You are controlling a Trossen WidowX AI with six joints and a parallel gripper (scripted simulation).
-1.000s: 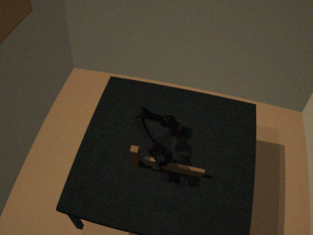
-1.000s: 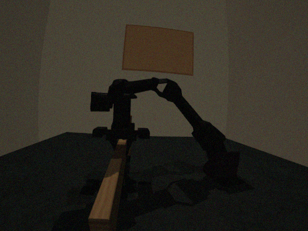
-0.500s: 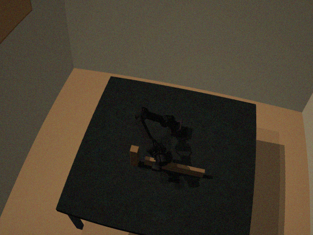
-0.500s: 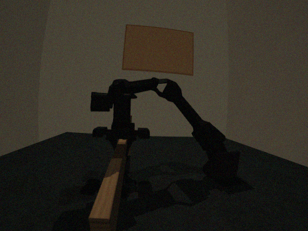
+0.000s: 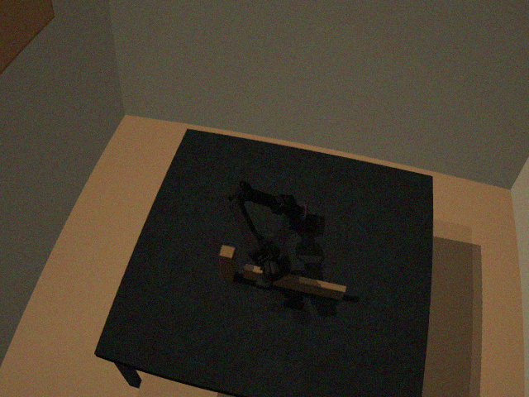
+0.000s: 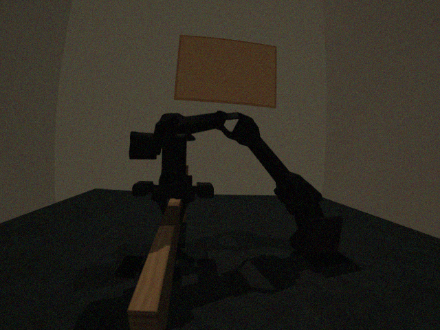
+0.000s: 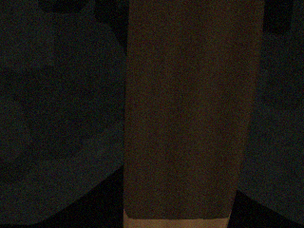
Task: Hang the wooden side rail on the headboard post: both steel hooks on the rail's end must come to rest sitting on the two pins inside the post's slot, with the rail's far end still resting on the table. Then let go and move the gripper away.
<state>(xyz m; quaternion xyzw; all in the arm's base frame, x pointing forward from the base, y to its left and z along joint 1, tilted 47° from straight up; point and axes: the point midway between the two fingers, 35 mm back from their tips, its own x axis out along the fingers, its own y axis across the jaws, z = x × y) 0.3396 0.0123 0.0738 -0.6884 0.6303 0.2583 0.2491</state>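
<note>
The wooden headboard post is 1 cm ahead of my gripper tip, 16 cm to the right of it and 4 cm above it.
</note>
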